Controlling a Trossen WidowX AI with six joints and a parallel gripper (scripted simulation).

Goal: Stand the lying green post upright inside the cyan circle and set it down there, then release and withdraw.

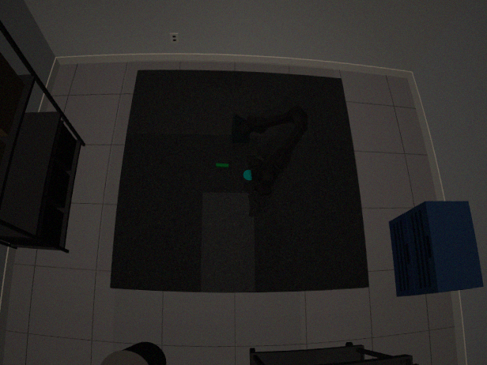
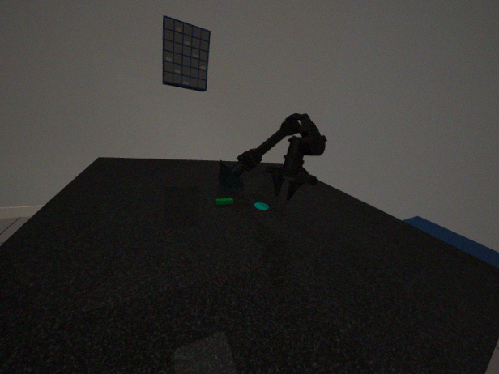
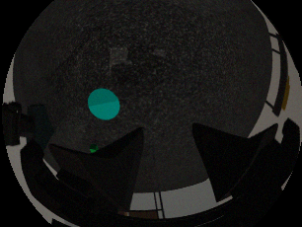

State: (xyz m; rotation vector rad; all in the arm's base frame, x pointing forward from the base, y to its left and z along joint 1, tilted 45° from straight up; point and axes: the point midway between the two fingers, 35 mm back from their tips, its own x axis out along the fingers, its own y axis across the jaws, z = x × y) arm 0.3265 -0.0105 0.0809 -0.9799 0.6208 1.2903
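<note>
The green post is 15 cm to the right of my gripper tip, 14 cm behind it and 7 cm below it. The rest, counted from my gripper tip: cyan circle 9 cm behind, 8 cm below, 2 cm to the right.
</note>
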